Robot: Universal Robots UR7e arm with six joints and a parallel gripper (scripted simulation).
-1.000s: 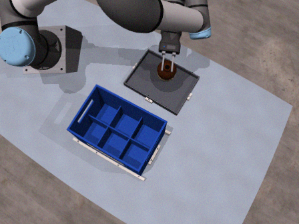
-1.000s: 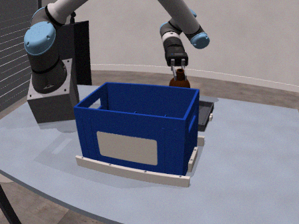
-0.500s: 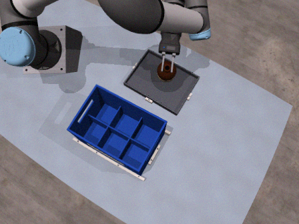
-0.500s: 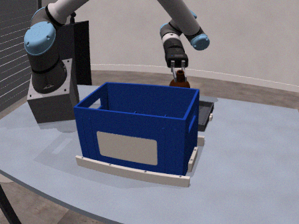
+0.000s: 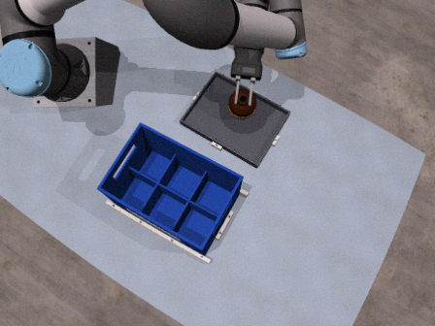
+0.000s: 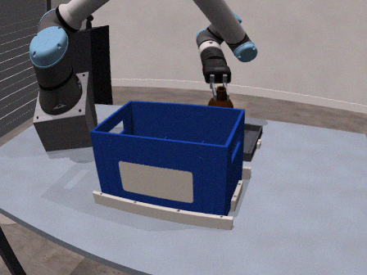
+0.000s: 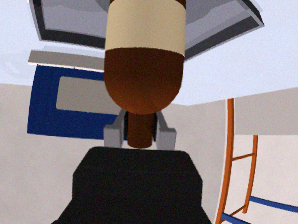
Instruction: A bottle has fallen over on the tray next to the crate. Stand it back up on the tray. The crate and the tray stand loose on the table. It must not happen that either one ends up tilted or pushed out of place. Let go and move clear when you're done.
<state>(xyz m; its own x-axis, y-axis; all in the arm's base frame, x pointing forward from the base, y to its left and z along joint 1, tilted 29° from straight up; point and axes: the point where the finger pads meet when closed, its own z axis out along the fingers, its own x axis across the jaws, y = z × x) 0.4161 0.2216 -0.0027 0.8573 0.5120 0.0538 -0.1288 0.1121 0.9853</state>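
The bottle is 50 mm below my hand, 10 mm to the left of it and 10 mm behind it. From my hand the other things lie so: dark tray (130 mm below, 20 mm behind); blue crate (280 mm to the right, 60 mm below, 20 mm behind).
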